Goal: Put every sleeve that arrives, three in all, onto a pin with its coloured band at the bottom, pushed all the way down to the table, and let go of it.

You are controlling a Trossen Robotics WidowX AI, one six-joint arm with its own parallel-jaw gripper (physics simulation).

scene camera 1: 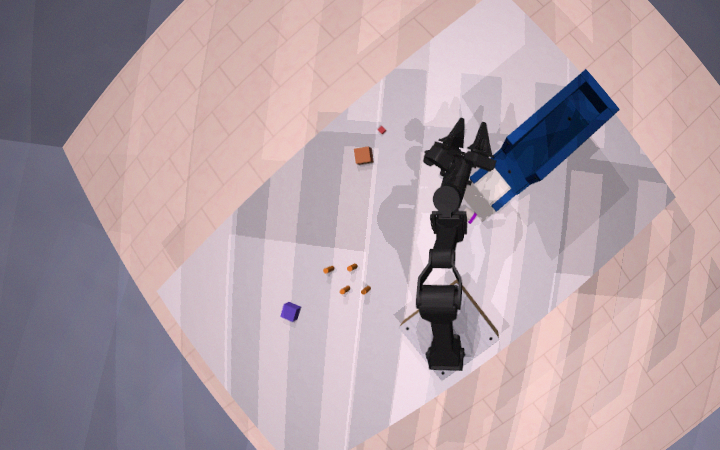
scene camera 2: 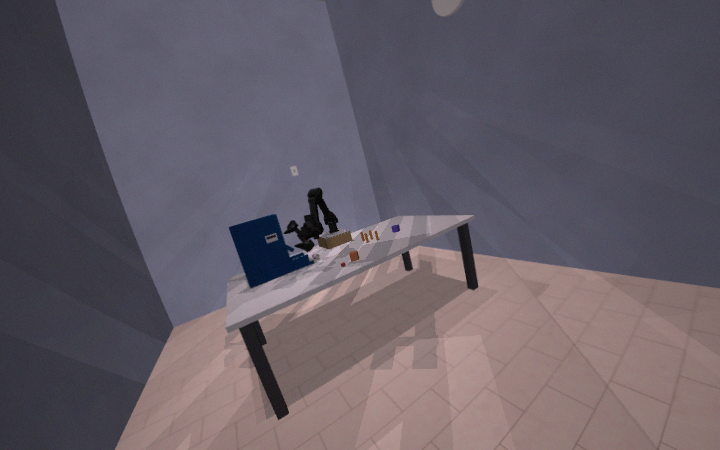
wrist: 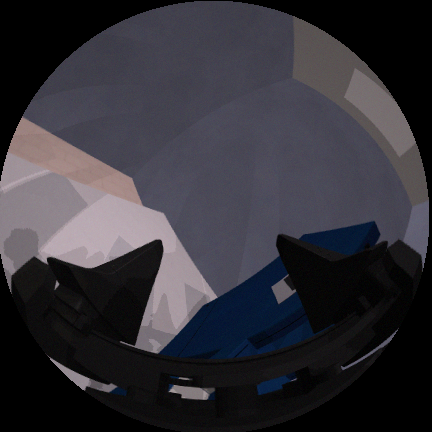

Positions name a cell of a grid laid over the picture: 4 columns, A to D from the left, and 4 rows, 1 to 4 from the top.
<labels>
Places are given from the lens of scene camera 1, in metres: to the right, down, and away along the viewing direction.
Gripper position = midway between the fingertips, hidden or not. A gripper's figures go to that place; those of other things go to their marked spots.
gripper (scene camera 1: C2): 0.26, -0.24, 1.02
blue chute (scene camera 1: C2): 0.39, -0.17, 0.98
</labels>
